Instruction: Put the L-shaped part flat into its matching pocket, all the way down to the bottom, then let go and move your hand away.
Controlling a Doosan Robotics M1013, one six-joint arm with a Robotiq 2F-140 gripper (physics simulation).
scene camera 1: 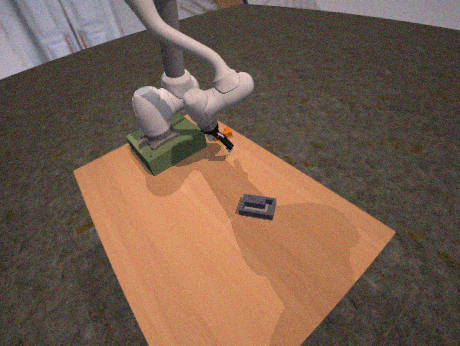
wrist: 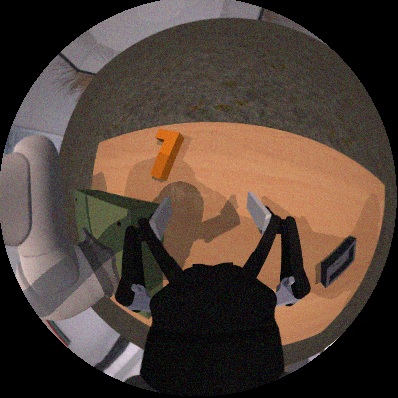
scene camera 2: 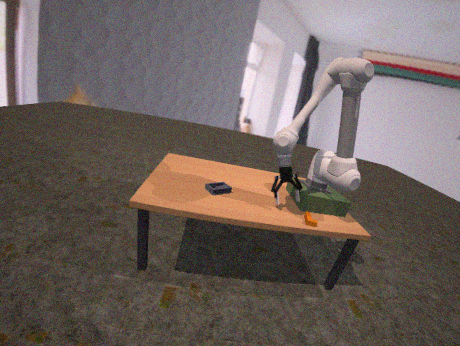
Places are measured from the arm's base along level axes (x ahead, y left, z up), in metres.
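Where they show: gripper, fingertip midpoint: [scene camera 1: 221, 145] [wrist: 208, 202] [scene camera 2: 288, 202]; arm's base, origin of the base link: [scene camera 1: 160, 136] [wrist: 101, 263] [scene camera 2: 315, 187].
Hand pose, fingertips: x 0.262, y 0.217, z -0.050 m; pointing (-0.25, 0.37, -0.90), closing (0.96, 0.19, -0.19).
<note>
Each offset is from my fingertips to the top centre of the thing. Level surfaces: height alone.
The orange L-shaped part @(dy +0.093, dx -0.128, dz -0.024 m) [scene camera 1: 227, 132] [scene camera 2: 310, 220] [wrist: 167, 155] lies on the table near the green base block, close to the table's edge; my fingers partly hide it in scene camera 1. The dark grey block with the pocket @(dy -0.126, dx +0.413, dz -0.017 m) [scene camera 1: 257, 215] [scene camera 2: 218, 191] [wrist: 326, 280] lies on the table, well away from the part. My gripper [scene camera 1: 230, 149] [scene camera 2: 288, 201] [wrist: 208, 202] is open and empty. It points down above the table, beside the green block, and is apart from the part. In the wrist view the part shows beyond the fingertips, toward the upper left.
The green base block [scene camera 1: 155, 164] [scene camera 2: 325, 202] [wrist: 102, 212] carries the arm and stands close beside the gripper and the part. The wooden table @(dz -0.053 m) [scene camera 1: 165, 240] [scene camera 2: 175, 175] [wrist: 225, 145] has its long edge just beyond the part. Shadows of the arm fall across the table.
</note>
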